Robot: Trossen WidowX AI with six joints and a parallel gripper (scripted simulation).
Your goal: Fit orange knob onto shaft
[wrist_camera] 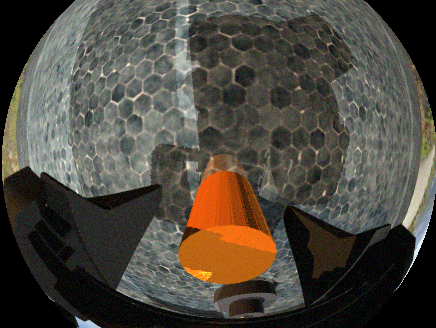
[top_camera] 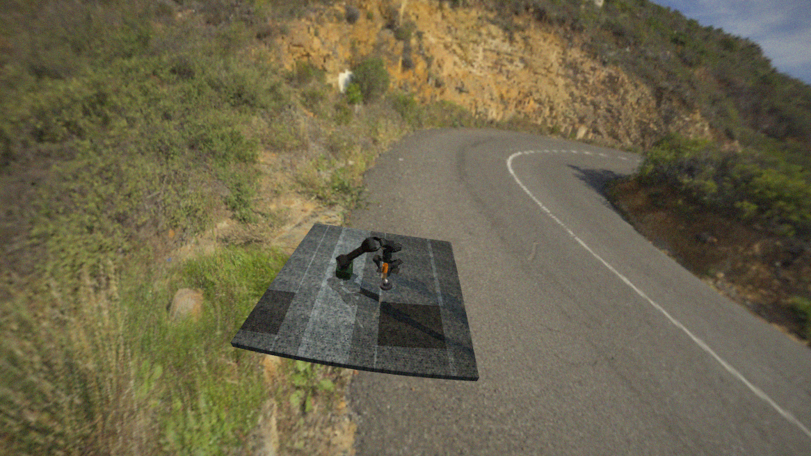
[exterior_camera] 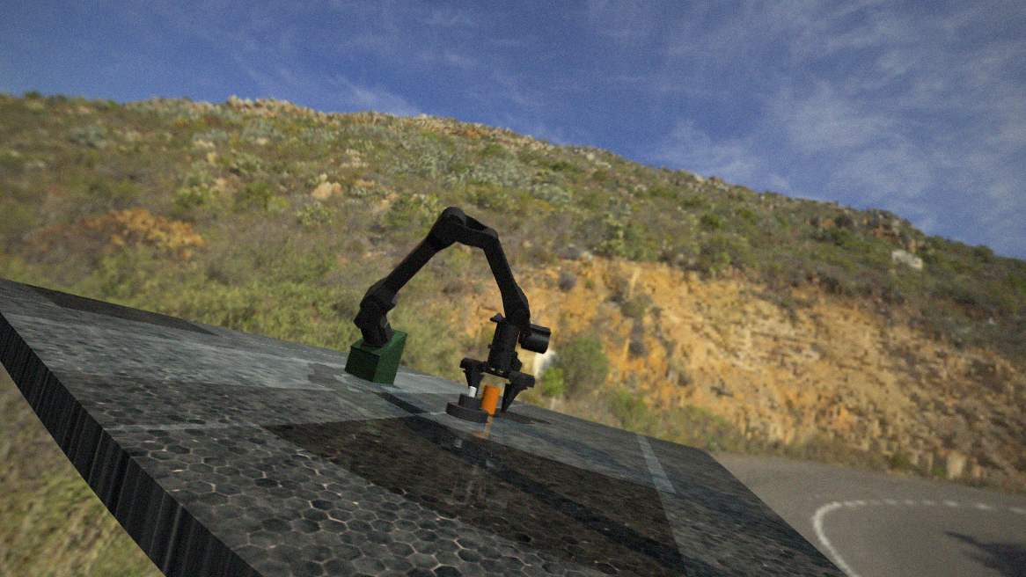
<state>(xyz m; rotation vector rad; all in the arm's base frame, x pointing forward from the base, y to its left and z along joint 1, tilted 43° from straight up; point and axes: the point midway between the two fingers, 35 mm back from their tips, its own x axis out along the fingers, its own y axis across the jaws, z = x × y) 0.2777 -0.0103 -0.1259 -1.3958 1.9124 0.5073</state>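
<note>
My gripper tip is 16 cm to the left of the round pedestal, 2 cm below it and 1 cm short of it. Round my gripper tip: orange knob 3 cm above.
</note>
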